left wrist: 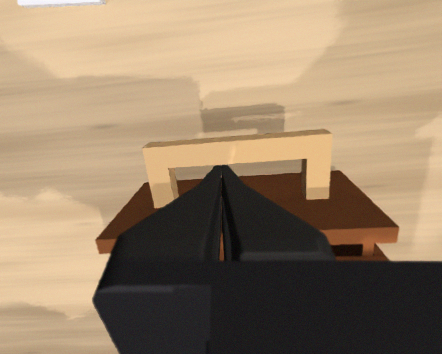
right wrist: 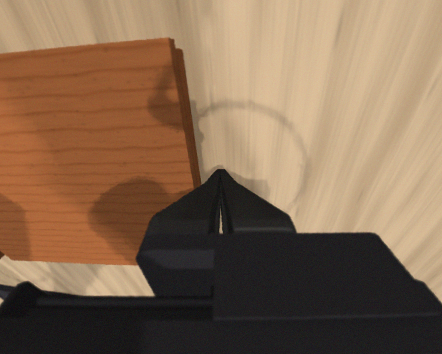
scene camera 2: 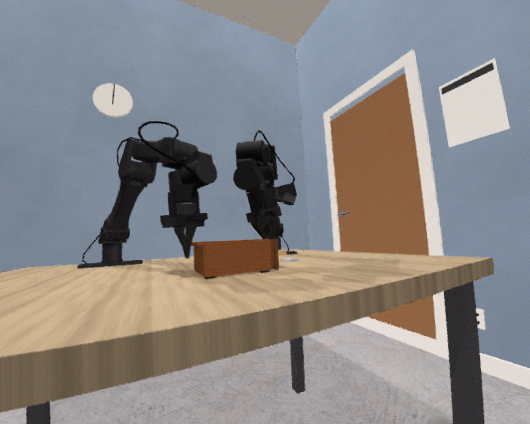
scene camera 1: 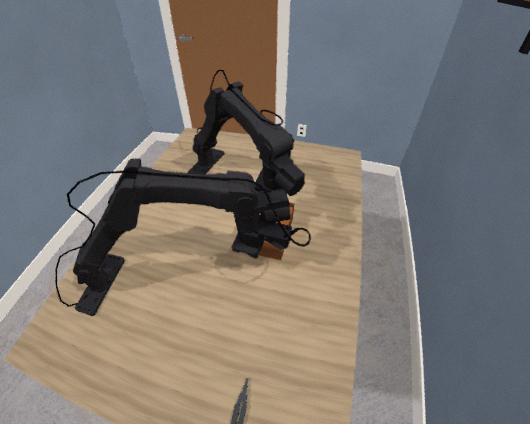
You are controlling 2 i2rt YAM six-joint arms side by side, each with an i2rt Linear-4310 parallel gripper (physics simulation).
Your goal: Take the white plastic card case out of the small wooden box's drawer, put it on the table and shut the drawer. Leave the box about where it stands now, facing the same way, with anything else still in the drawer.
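Pixels of known places: left gripper, between the fingertips: (left wrist: 221, 176); right gripper, between the fingertips: (right wrist: 220, 176) (scene camera 2: 187, 258) (scene camera 1: 253, 254); left arm's base, origin of its link: (scene camera 1: 206, 163); right arm's base, origin of its link: (scene camera 2: 112, 265) (scene camera 1: 101, 283).
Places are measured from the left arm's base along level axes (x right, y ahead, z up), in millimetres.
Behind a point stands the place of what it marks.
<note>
The wooden box (scene camera 1: 272, 250) @[y 447, x 318, z 44 mm] (scene camera 2: 232, 258) @[y 466, x 255, z 38 mm] (right wrist: 90, 125) @[y 444, x 293, z 76 mm] stands on the table. Its drawer front (scene camera 2: 275, 254) @[y 448, x 150, z 39 mm] (left wrist: 280, 187) @[y 406, x 150, z 27 mm] is at the right end in scene camera 2 and bears a pale handle (left wrist: 237, 150) @[y 377, x 124, z 46 mm]. A small dark gap shows behind the drawer front in the left wrist view. The white card case (scene camera 2: 290, 259) @[y 291, x 46, z 7 mm] (left wrist: 62, 2) @[y 272, x 57, z 7 mm] lies flat on the table, beyond the handle side. My left gripper (left wrist: 221, 176) @[y 370, x 134, z 58 mm] is shut and empty, its tips over the drawer front by the handle. My right gripper (scene camera 2: 187, 256) @[y 401, x 351, z 39 mm] (right wrist: 220, 176) @[y 401, x 351, z 39 mm] is shut and empty beside the box's opposite end. The drawer's inside is hidden.
Both arms reach over the wooden table (scene camera 1: 225, 340) @[y 439, x 594, z 0 mm] (scene camera 2: 125, 310) @[y 650, x 414, z 0 mm], and their wrists are close together over the box in scene camera 1. A thin grey pointed object (scene camera 1: 240, 406) @[y 542, x 715, z 10 mm] shows at the bottom edge of scene camera 1.
</note>
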